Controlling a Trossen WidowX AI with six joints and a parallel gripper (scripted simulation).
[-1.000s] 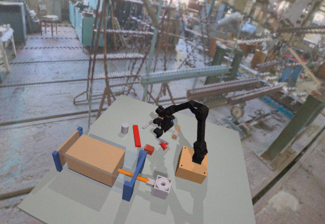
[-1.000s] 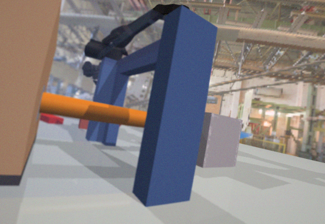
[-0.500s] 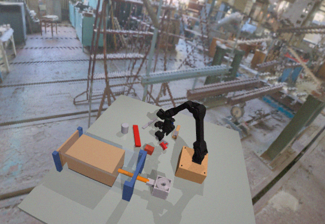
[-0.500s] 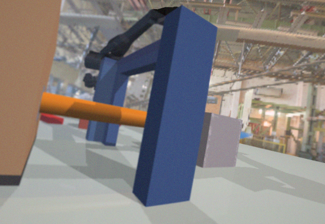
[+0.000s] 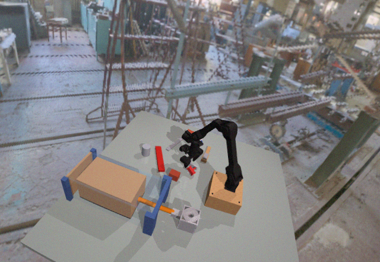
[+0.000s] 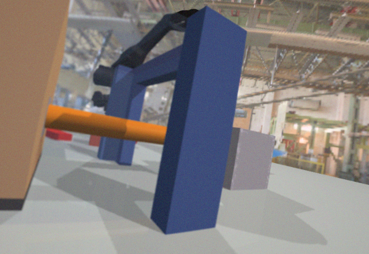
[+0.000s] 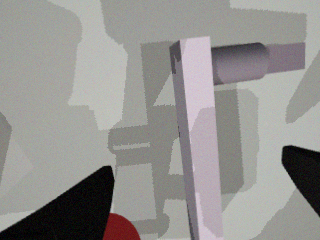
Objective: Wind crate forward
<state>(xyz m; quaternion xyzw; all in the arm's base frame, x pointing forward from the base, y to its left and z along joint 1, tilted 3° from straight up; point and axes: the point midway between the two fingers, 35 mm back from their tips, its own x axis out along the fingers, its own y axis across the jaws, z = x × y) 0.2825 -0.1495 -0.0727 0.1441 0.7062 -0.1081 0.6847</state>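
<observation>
Now: the winch handle with red knob 1 cm behind my gripper tip, 1 cm to the left of it and 1 cm above it. The rest, counted from my gripper tip: tan tool: 9 cm behind, 16 cm to the right, 1 cm above; blue piece: 20 cm to the right, 3 cm above; red bar: 20 cm ahead, 4 cm to the left, 1 cm below.
</observation>
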